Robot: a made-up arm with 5 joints. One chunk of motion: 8 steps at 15 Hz.
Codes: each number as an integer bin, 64 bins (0 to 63) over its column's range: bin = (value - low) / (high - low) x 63, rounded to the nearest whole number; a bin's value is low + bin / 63 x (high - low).
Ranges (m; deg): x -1.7..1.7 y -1.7..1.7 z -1.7..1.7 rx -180..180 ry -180..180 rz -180..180
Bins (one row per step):
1: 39 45 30 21 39 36
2: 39 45 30 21 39 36
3: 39 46 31 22 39 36
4: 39 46 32 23 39 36
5: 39 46 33 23 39 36
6: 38 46 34 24 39 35
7: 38 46 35 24 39 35
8: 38 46 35 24 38 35
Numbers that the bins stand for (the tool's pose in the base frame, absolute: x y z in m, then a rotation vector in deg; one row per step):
1: 0.4048 0.7286 -0.0810 -60.00 42.86 25.71
2: 0.4048 0.7286 -0.0810 -60.00 42.86 25.71
3: 0.4048 0.7825 -0.0270 -54.29 42.86 25.71
4: 0.4048 0.7825 0.0270 -48.57 42.86 25.71
5: 0.4048 0.7825 0.0810 -48.57 42.86 25.71
6: 0.3508 0.7825 0.1349 -42.86 42.86 20.00
7: 0.3508 0.7825 0.1889 -42.86 42.86 20.00
8: 0.3508 0.7825 0.1889 -42.86 37.14 20.00

